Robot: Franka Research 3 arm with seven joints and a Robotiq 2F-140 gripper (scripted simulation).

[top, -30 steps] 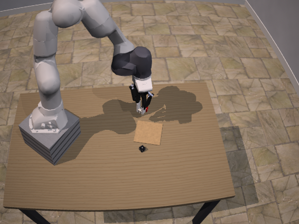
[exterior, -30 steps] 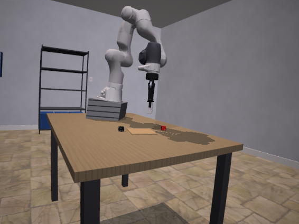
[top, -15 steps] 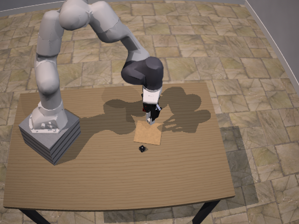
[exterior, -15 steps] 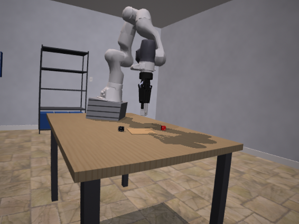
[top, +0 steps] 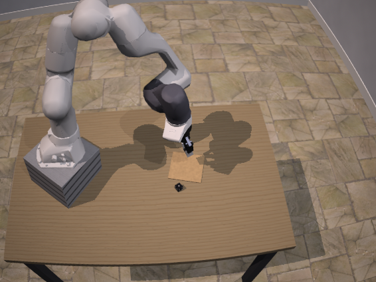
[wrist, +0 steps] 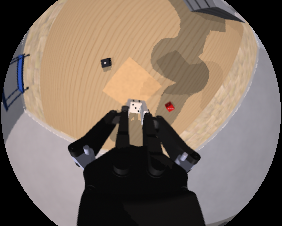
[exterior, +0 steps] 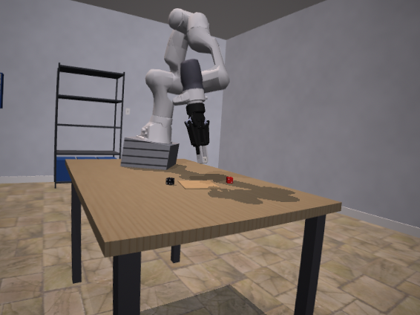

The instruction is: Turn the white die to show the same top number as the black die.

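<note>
My hand is 1 cm to the left of the tan mat and 12 cm above it. Also, from my hand: red die 3 cm ahead, 14 cm to the left, 11 cm below; then black die 6 cm behind, 10 cm to the right, 11 cm below; then white die 2 cm below.
</note>
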